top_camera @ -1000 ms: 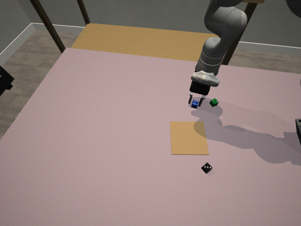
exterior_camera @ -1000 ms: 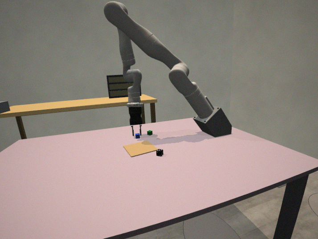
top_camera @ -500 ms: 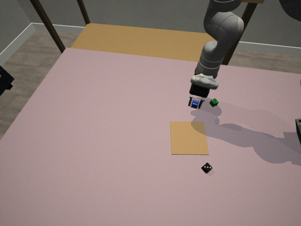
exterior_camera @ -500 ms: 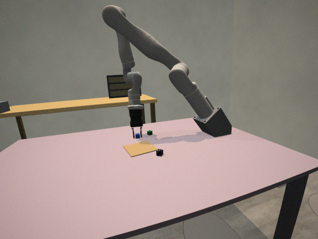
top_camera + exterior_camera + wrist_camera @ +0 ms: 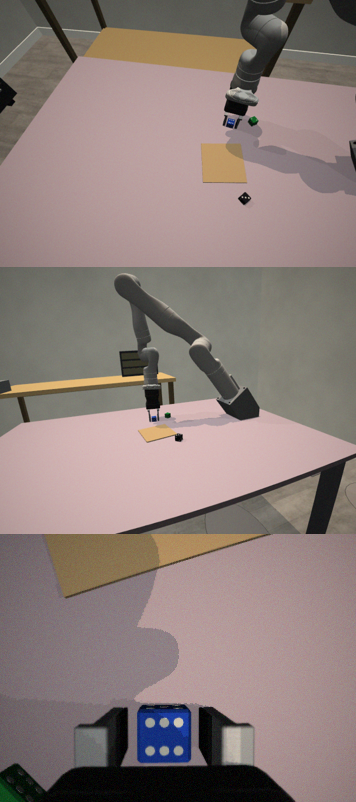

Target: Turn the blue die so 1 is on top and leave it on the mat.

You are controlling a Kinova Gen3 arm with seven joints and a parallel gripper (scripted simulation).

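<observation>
Right now the blue die is 1 cm below my hand. Round my hand: tan mat (15 cm to the left, 3 cm ahead, 2 cm below); black die (27 cm to the left, 3 cm behind, 1 cm below); green die (8 cm behind, 2 cm to the right, 1 cm below).
</observation>
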